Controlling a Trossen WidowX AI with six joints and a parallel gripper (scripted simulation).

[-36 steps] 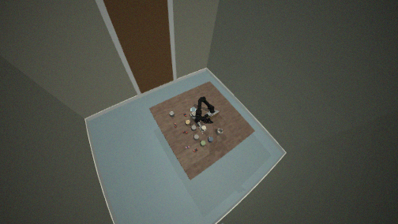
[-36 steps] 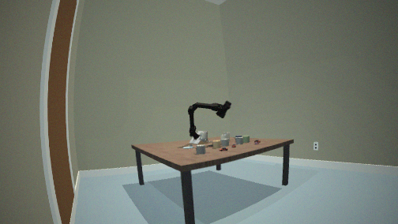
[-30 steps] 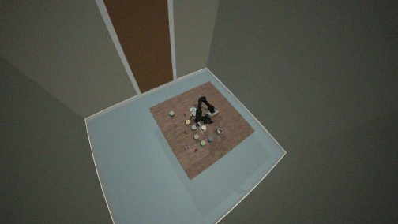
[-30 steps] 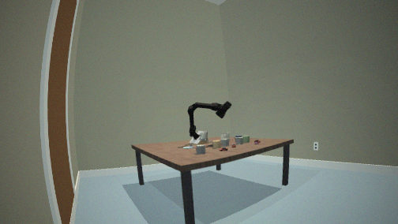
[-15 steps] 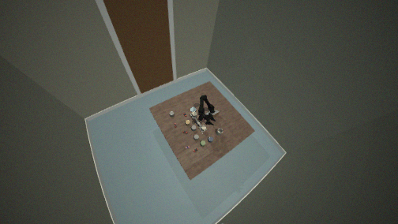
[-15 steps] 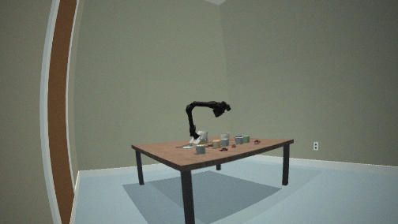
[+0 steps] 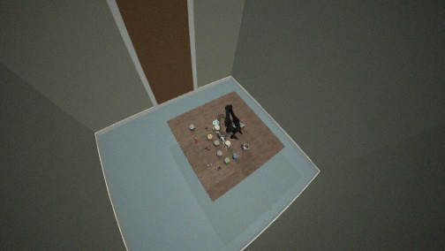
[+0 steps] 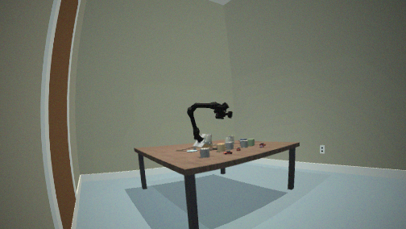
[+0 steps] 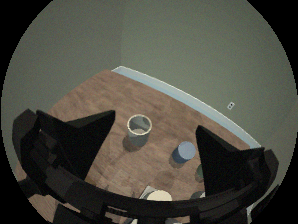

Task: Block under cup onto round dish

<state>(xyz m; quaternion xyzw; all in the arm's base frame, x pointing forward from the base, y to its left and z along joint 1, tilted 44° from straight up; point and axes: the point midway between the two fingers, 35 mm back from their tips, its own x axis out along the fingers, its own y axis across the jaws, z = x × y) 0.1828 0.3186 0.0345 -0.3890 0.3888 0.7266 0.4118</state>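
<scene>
The pale green block lies 100 mm ahead of my gripper tip, 80 mm to the right of it and 250 mm below it. Also, from my gripper tip: round dish 50 mm ahead, 470 mm to the right, 290 mm below.
</scene>
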